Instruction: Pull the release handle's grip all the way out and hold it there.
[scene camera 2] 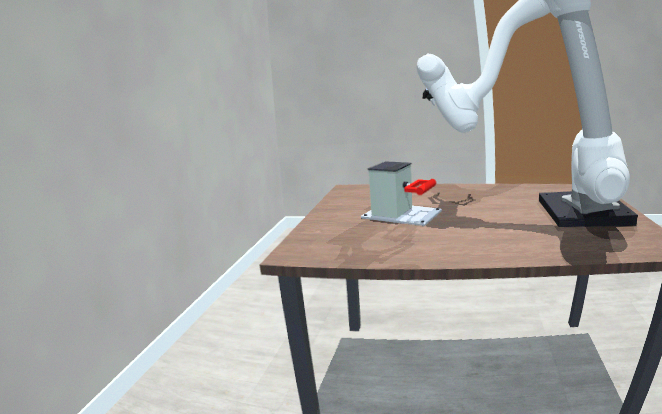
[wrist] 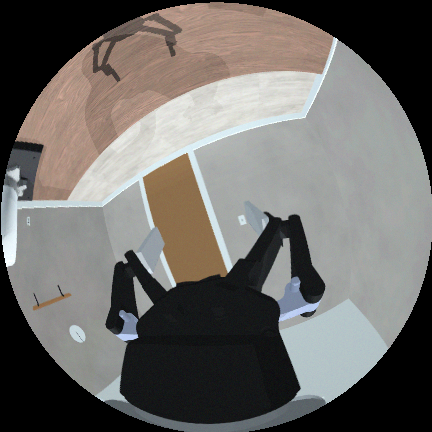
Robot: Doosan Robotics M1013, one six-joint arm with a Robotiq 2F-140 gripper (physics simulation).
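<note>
The release handle's red grip (scene camera 2: 426, 187) is a loop on the right side of a pale green box (scene camera 2: 384, 195) with a dark top. A short black piece joins it to the box. The box stands upright on a light base plate (scene camera 2: 431, 216) on the table. My gripper (wrist: 201, 223) is open, with its two pads wide apart and no object between them. In scene camera 2 it is mostly hidden behind the arm's wrist, high above and apart from the grip. The handle does not show in the wrist view.
The wooden table (scene camera 2: 320, 250) (wrist: 260, 47) carries the arm's black base (scene camera 2: 597, 218) (wrist: 29, 160) at the right in scene camera 2. Arm and gripper shadows fall on the table. Grey walls and a brown door (scene camera 2: 535, 100) (wrist: 187, 215) stand behind.
</note>
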